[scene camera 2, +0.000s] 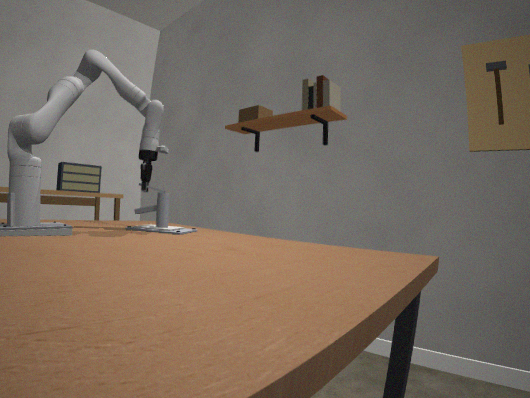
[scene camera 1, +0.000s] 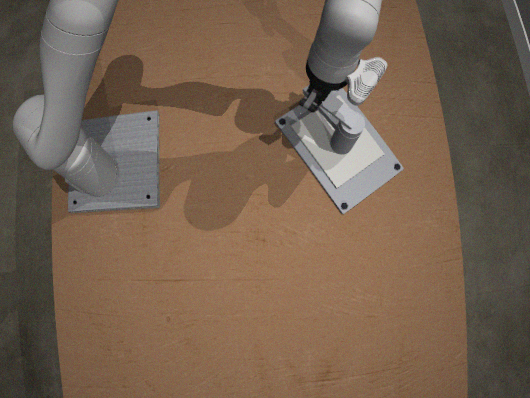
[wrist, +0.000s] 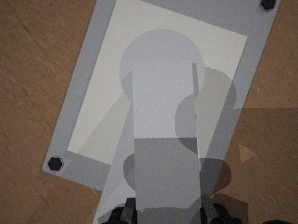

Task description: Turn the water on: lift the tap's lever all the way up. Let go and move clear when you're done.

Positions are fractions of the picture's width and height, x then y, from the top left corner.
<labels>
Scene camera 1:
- my gripper: 0.60, 0.25
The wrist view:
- flat lever: 0.56, 0.79
</labels>
